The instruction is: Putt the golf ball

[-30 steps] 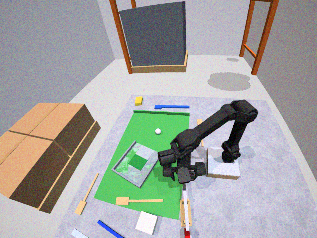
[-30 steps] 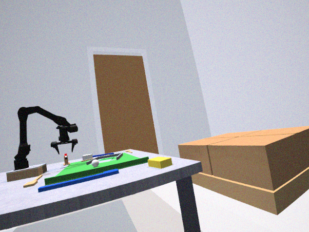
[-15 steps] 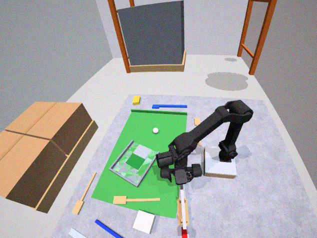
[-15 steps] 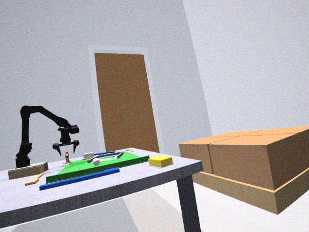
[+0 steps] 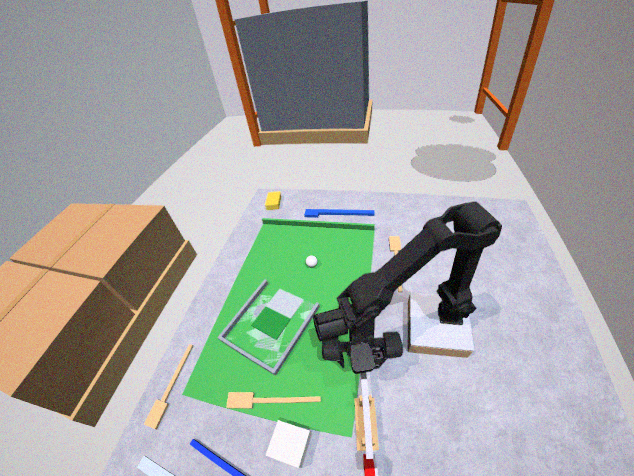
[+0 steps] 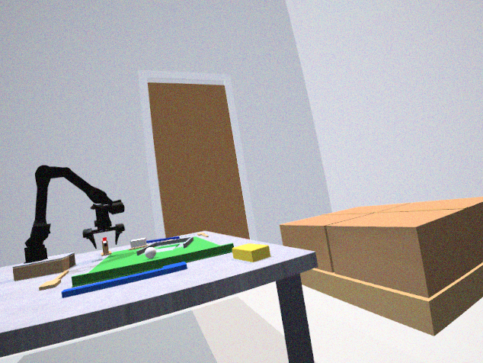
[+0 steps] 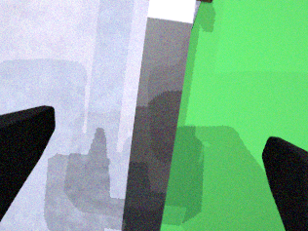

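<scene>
Now: the red putter 30 mm behind my gripper tip, 110 mm to the left of it and 10 mm above it. From my gripper tip the other things lie so: wooden stand 30 mm behind, 130 mm to the left, 20 mm below; white block 140 mm ahead, 210 mm to the left, 30 mm below; green mat 240 mm ahead, 200 mm to the right, 50 mm below.
</scene>
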